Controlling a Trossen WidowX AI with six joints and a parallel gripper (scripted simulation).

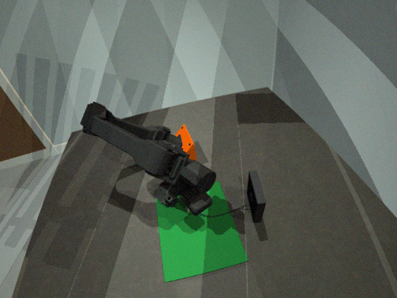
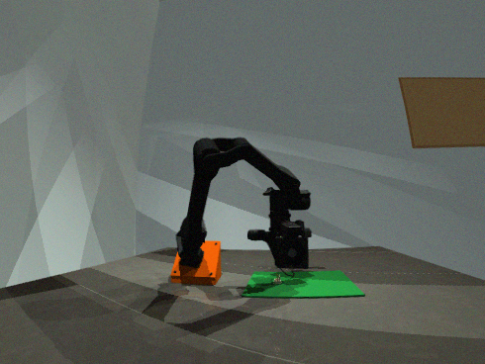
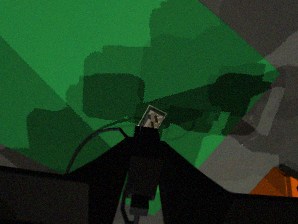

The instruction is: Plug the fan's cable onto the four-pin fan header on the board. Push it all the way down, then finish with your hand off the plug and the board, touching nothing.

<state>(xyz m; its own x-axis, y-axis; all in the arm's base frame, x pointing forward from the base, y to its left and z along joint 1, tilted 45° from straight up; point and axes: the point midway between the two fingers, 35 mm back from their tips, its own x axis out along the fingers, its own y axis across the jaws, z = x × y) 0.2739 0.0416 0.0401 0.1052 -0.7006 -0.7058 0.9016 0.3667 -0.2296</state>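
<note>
Right now my gripper tip is 60 mm short of the green board and 80 mm above it. From my gripper tip the other things lie so: black fan (40 mm ahead, 200 mm to the left); plug (10 mm to the left, 10 mm above).
</note>
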